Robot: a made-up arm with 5 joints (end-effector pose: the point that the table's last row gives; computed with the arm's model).
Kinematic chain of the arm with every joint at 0, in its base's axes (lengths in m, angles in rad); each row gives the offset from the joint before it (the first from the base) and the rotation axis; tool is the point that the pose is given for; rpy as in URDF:
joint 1: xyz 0.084 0 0.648 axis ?
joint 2: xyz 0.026 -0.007 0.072 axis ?
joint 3: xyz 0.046 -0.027 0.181 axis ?
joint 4: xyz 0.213 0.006 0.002 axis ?
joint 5: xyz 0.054 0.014 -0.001 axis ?
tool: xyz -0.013 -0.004 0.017 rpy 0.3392 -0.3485 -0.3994
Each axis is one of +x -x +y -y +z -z.
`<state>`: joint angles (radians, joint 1 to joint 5).
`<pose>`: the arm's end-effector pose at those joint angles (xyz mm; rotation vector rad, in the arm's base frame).
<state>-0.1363 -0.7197 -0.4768 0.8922 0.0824</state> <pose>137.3 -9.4 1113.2 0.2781 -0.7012 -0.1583</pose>
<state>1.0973 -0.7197 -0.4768 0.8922 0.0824</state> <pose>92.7 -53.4 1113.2 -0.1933 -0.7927 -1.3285</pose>
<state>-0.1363 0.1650 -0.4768 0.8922 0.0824</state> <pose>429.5 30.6 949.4 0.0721 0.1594 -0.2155</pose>
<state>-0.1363 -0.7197 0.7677 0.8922 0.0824</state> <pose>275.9 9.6 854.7 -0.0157 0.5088 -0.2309</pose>
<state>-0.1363 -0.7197 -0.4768 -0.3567 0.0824</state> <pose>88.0 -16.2 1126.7 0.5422 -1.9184 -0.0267</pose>
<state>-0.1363 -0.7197 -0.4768 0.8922 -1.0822</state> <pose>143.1 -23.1 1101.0 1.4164 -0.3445 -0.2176</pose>
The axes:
joint 1: -z
joint 2: +y
joint 3: +y
joint 4: +y
joint 5: -x

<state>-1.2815 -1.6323 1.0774 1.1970 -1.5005</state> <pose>129.1 41.9 841.1 0.8872 1.0962 -0.0658</pose>
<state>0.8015 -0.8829 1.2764 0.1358 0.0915</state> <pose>181.0 -123.8 784.0 0.1235 0.0652 -1.1451</pose>
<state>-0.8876 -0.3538 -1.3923 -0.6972 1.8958</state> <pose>42.0 -46.2 1143.5 0.0820 -2.0801 -1.5624</pose>
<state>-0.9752 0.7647 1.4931 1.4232 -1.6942</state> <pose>120.0 -1.0 679.9 -1.8137 0.6740 -1.9030</pose>
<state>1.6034 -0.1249 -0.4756 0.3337 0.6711</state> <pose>69.0 -259.0 1052.4 -0.9209 -0.2984 -1.7287</pose>
